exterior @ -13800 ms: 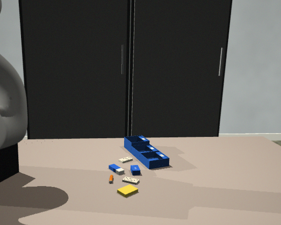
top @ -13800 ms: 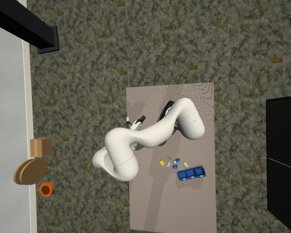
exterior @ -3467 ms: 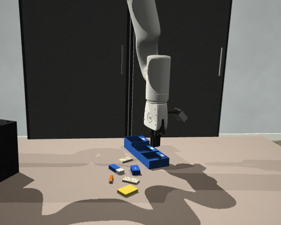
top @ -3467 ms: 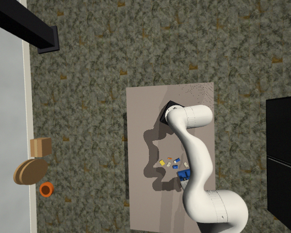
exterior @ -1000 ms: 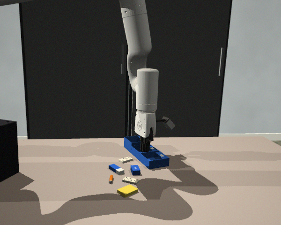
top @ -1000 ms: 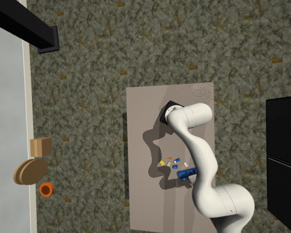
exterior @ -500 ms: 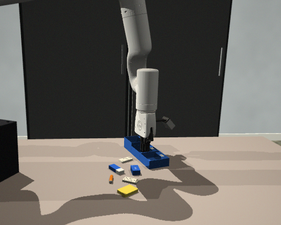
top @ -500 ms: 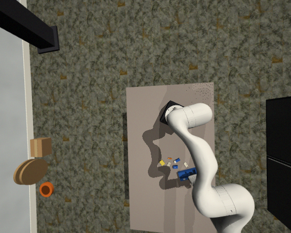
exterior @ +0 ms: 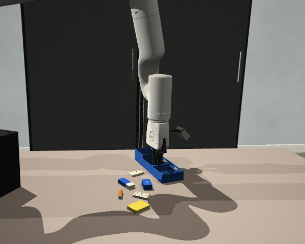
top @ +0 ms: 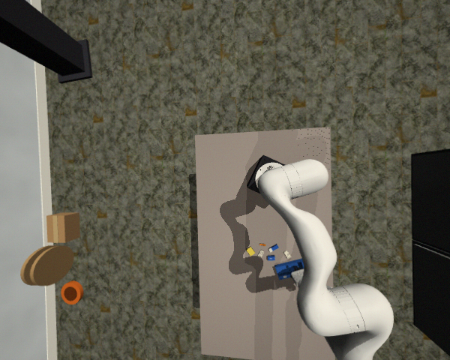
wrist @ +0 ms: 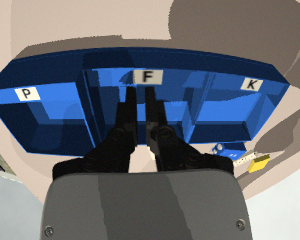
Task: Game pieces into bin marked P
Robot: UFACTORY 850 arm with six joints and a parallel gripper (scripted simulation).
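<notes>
My gripper is now 10 mm above the joined blue bins. From my hand the other things lie so: orange cylinder (160 mm behind, 200 mm to the right, 30 mm below); blue-and-white eraser (130 mm behind, 140 mm to the right, 30 mm below); blue block (70 mm behind, 140 mm to the right, 30 mm below).
</notes>
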